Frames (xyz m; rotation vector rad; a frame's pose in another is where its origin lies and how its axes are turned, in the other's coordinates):
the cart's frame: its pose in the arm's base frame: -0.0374 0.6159 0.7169 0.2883 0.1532 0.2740
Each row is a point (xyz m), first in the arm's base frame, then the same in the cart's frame.
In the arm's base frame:
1: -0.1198 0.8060 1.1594
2: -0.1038 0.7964 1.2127
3: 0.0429 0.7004 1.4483
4: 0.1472 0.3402 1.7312
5: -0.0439 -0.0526 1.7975
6: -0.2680 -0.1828 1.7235
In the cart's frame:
1: -0.0723 0.3283 0.3546
2: -0.0657 0.3315 0.4106
3: 0.0205 0.2780 0.6862
4: -0.0149 0.0053 1.0671
5: -0.3169 -0.2903 1.1958
6: -0.5595 -0.3779 1.1174

